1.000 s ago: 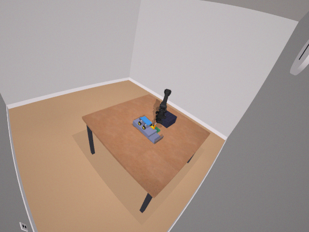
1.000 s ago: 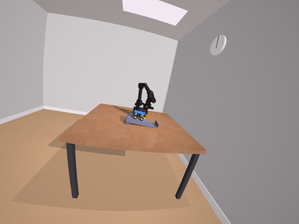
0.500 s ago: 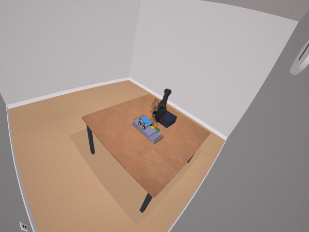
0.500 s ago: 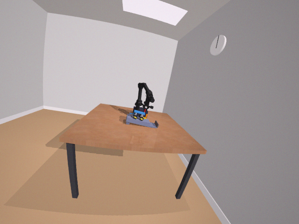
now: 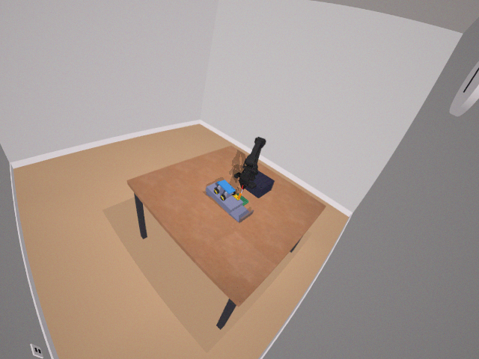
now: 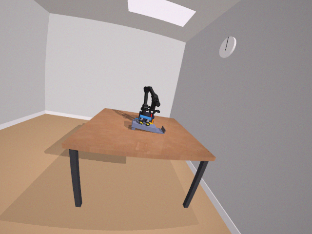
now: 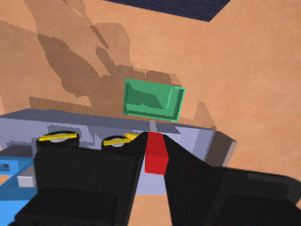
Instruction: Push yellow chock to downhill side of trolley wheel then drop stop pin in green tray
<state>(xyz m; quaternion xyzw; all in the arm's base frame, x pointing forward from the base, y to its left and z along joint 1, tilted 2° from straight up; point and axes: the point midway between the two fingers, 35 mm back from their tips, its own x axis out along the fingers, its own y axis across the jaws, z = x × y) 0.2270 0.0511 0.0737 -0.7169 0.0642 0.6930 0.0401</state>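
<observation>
My gripper tip is now 14 cm above the green tray and 2 cm past it. Round my gripper tip: blue trolley 10 cm to the right, 9 cm ahead, 3 cm below; then yellow chock 5 cm below, 5 cm ahead, 1 cm to the right; then red-headed stop pin right at my gripper tip.
</observation>
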